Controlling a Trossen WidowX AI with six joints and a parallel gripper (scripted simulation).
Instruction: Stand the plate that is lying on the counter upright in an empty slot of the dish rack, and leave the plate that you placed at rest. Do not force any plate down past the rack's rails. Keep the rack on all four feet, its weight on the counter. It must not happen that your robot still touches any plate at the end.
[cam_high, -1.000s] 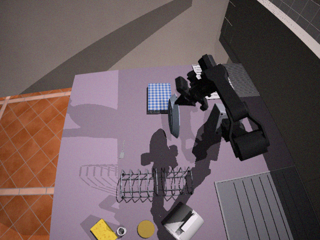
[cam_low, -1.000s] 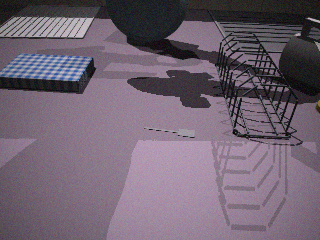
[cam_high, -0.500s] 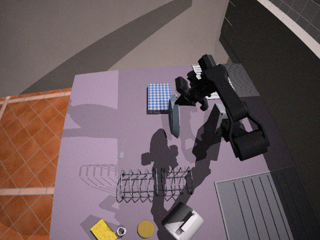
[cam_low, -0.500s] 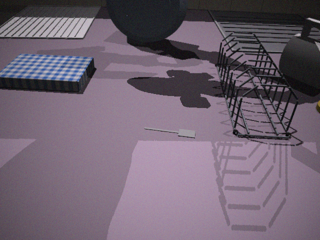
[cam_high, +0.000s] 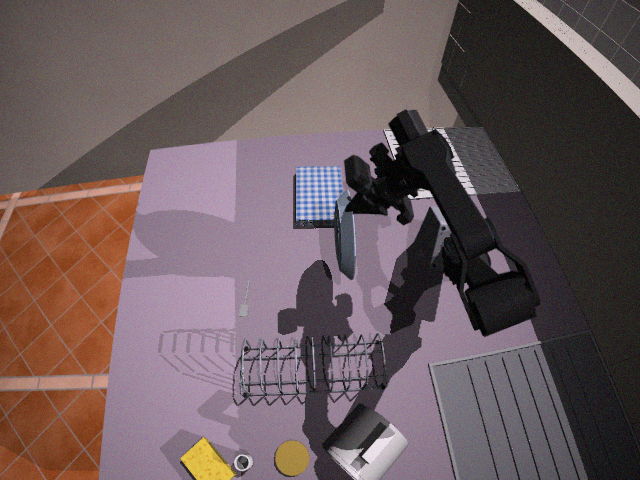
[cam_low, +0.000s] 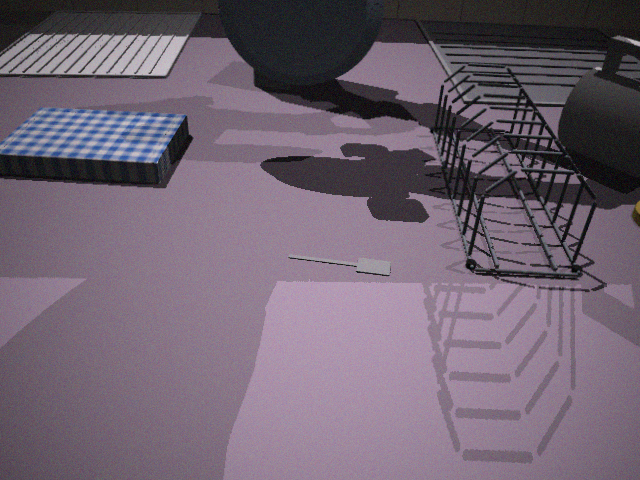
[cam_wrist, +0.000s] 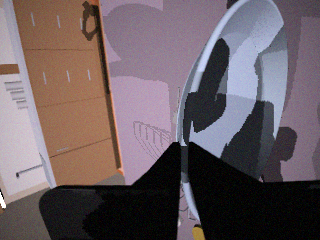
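Right now the pale blue plate is 11 cm below my hand and 3 cm ahead of it. Round my hand: yellow disc (46 cm to the left, 29 cm below, 11 cm ahead); small spatula (30 cm below, 26 cm ahead, 10 cm to the left); white toaster (44 cm to the left, 24 cm below, 4 cm behind).
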